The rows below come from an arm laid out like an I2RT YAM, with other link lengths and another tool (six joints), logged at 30 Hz.
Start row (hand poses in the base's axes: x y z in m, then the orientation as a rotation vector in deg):
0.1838, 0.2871, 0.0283, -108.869, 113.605, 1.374
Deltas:
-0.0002, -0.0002, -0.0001, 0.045, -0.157, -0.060
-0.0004, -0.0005, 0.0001, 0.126, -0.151, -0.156
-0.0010, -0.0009, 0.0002, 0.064, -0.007, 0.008
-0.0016, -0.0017, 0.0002, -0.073, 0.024, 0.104
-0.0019, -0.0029, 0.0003, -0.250, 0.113, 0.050
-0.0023, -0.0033, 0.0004, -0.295, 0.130, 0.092
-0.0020, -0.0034, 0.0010, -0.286, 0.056, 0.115
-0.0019, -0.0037, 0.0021, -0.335, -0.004, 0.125
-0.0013, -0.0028, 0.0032, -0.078, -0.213, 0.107
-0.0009, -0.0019, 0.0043, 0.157, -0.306, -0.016
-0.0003, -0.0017, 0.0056, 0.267, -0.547, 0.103
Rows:
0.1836, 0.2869, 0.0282, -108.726, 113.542, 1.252
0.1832, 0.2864, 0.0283, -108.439, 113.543, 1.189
0.1822, 0.2855, 0.0285, -108.405, 113.507, 1.248
0.1806, 0.2838, 0.0287, -108.562, 113.452, 1.228
0.1787, 0.2809, 0.0290, -108.807, 113.572, 1.103
0.1764, 0.2776, 0.0294, -109.128, 113.679, 0.961
0.1744, 0.2742, 0.0304, -109.440, 113.712, 0.763
0.1725, 0.2705, 0.0325, -109.771, 113.714, 0.461
0.1712, 0.2677, 0.0357, -109.848, 113.503, 0.208
0.1703, 0.2658, 0.0400, -109.623, 113.263, 0.066
0.1700, 0.2641, 0.0456, -109.359, 112.713, -0.165

